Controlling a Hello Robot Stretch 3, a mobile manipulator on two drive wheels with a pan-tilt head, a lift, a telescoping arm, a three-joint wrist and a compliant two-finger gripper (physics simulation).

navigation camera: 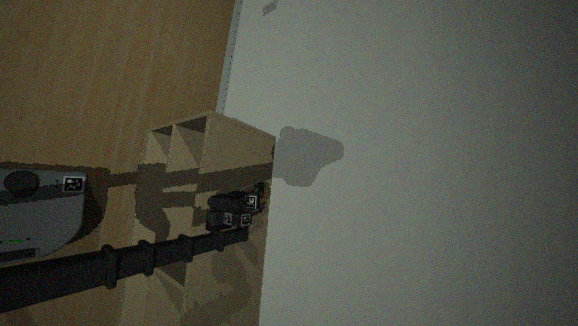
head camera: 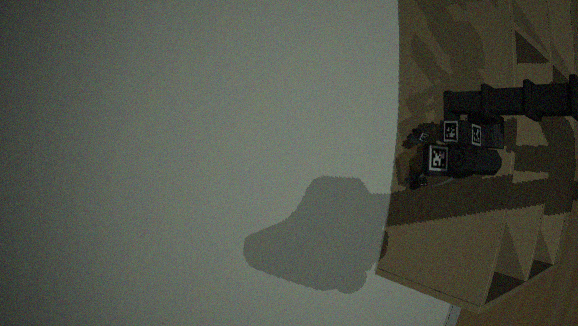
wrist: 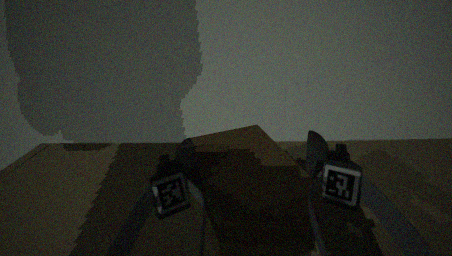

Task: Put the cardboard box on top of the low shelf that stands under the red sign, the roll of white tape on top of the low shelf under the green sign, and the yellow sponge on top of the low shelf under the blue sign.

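Pixels of known places: gripper, fingertip midpoint: [navigation camera: 263,196] [head camera: 410,158] [wrist: 250,154]; robot's base, origin of the base link: [navigation camera: 22,181].
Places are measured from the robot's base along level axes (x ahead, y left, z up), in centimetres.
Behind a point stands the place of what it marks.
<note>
My gripper [head camera: 413,160] @(x -2.2, y -65.9, z 65.1 cm) [navigation camera: 261,196] @(x -2.2, y -65.9, z 65.1 cm) [wrist: 250,154] @(x -2.2, y -65.9, z 65.1 cm) is shut on the brown cardboard box [wrist: 240,195] @(x -1.5, y -60.4, z 66.0 cm), which sits between the two fingertips with its far top corner raised in the wrist view. The box is dark and mostly hidden by the gripper in the head view. The gripper and box are above the top of the low wooden shelf [head camera: 445,250] @(x 16.6, y -54.4, z 61.0 cm) [navigation camera: 240,145] @(x 18.5, y -55.1, z 61.0 cm) [wrist: 55,200] @(x 15.6, y -65.6, z 61.0 cm), close to the wall. Whether the box touches the shelf top is too dark to tell. The white tape, the yellow sponge and the coloured signs do not show.
The pale wall [head camera: 200,125] @(x -5.0, y -78.6, z 106.0 cm) [navigation camera: 425,150] @(x 17.3, y -80.5, z 123.3 cm) [wrist: 325,60] @(x -11.3, y -78.0, z 69.3 cm) rises right behind the shelf and carries a large shadow. My black arm [head camera: 510,101] @(x -10.1, y -28.2, z 81.8 cm) [navigation camera: 125,262] @(x -9.8, y -13.1, z 82.2 cm) reaches across the shelf. My grey base [navigation camera: 45,212] @(x -10.1, y -6.4, z 16.0 cm) stands on the wooden floor [navigation camera: 125,75] @(x 54.2, y -28.5, z 0.0 cm) in front of the shelf's open compartments.
</note>
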